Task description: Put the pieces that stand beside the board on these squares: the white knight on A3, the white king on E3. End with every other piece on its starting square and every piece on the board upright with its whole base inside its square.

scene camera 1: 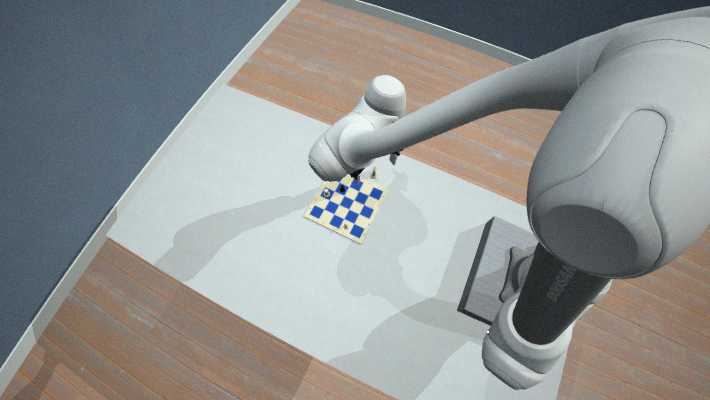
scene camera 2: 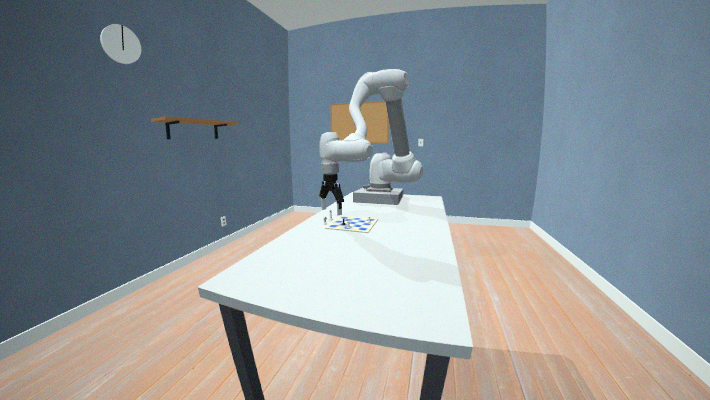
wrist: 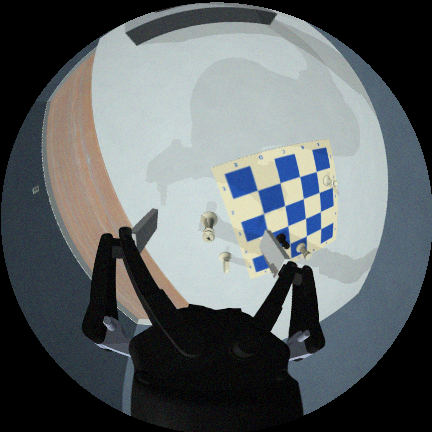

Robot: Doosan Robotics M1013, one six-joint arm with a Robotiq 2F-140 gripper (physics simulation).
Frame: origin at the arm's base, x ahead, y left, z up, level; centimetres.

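Seen in the pictures: gripper, fingertip midpoint: (scene camera 1: 374,171) (scene camera 2: 331,212) (wrist: 210,228); arm's base at its link origin: (scene camera 2: 379,190).
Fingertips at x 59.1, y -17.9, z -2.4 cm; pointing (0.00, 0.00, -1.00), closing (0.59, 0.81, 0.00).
Pixels of each thing's top centre, then the offset from my fingertips to it.
- chessboard at its top centre: (wrist: 295,212) (scene camera 1: 346,202) (scene camera 2: 352,222) dx +4.9, dy +13.2, dz -3.6 cm
- white king at its top centre: (wrist: 208,240) (scene camera 1: 374,167) (scene camera 2: 330,208) dx +0.2, dy -0.5, dz +2.1 cm
- white knight at its top centre: (wrist: 226,271) (scene camera 2: 325,216) dx +7.8, dy -0.9, dz -0.2 cm
- black piece at its top centre: (wrist: 287,247) (scene camera 1: 342,185) (scene camera 2: 343,218) dx +8.3, dy +9.3, dz -0.4 cm
The chessboard (scene camera 1: 320,222) (scene camera 2: 336,229) (wrist: 229,201) lies flat on the table. The white king (scene camera 1: 374,173) (scene camera 2: 330,215) (wrist: 208,225) stands upright off the board, beside its E side. The white knight (scene camera 2: 325,220) (wrist: 225,260) stands near it, beside the row 4–5 end; the arm hides it in scene camera 1. My gripper (scene camera 1: 375,169) (scene camera 2: 331,208) (wrist: 210,228) is open and empty, pointing down above the king, one finger on either side in the wrist view. One finger covers part of the board there and hangs near the black piece.
A black piece (scene camera 1: 342,189) (scene camera 2: 343,221) (wrist: 283,241) stands on D4, a white piece (scene camera 1: 326,192) (scene camera 2: 348,225) (wrist: 303,250) on C5, another white piece (scene camera 1: 345,226) (scene camera 2: 369,219) (wrist: 327,180) on A2. The robot's grey base block (scene camera 1: 477,270) (scene camera 2: 377,196) stands farther along the table.
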